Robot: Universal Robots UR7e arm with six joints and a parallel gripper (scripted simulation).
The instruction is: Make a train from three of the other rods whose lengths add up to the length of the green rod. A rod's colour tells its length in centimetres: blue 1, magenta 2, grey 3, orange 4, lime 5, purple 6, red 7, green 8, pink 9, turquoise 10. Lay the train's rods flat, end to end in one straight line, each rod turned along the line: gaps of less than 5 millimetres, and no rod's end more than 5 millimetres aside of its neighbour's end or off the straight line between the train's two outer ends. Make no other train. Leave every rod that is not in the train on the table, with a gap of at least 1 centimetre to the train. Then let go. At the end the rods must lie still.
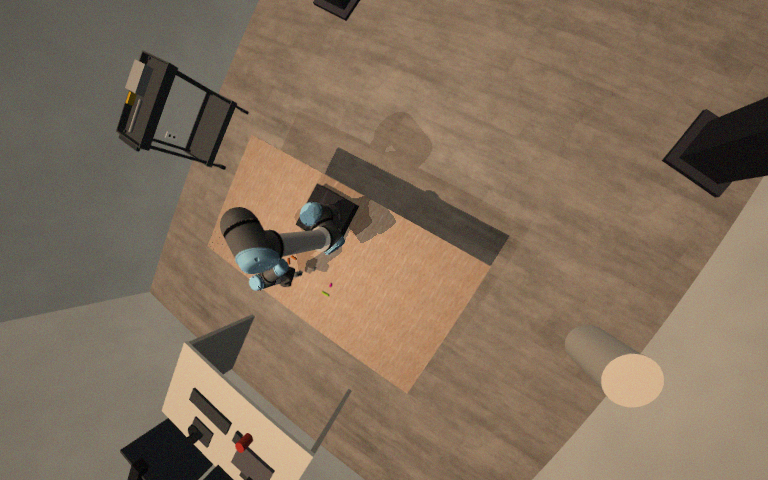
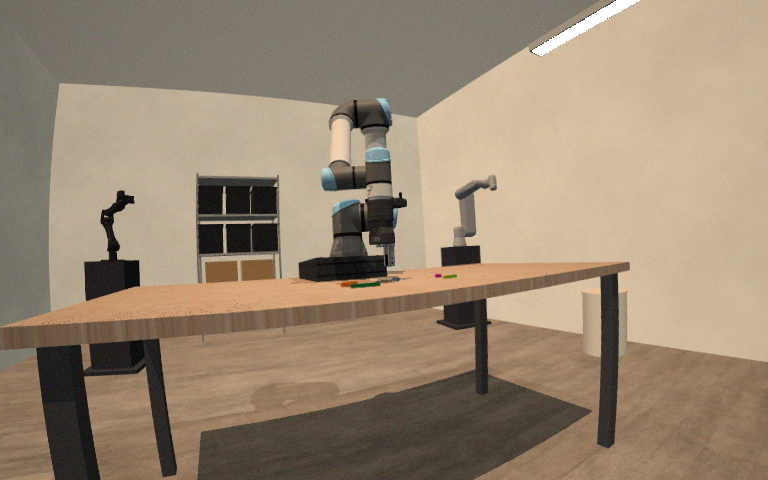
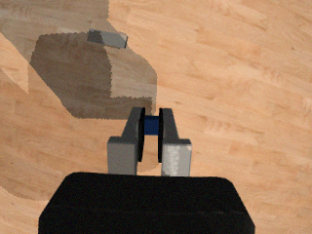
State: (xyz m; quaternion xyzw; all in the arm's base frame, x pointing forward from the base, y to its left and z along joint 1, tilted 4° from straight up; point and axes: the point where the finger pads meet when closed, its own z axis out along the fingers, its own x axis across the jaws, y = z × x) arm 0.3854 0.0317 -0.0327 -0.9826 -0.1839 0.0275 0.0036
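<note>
Now: the magenta rod 18 cm to the left of my hand, 6 cm below it and 5 cm behind it. Round my hand: green rod: 9 cm to the right, 7 cm ahead, 6 cm below; small blue rod: 1 cm below; grey rod: 6 cm below, 5 cm behind, 4 cm to the left.
</note>
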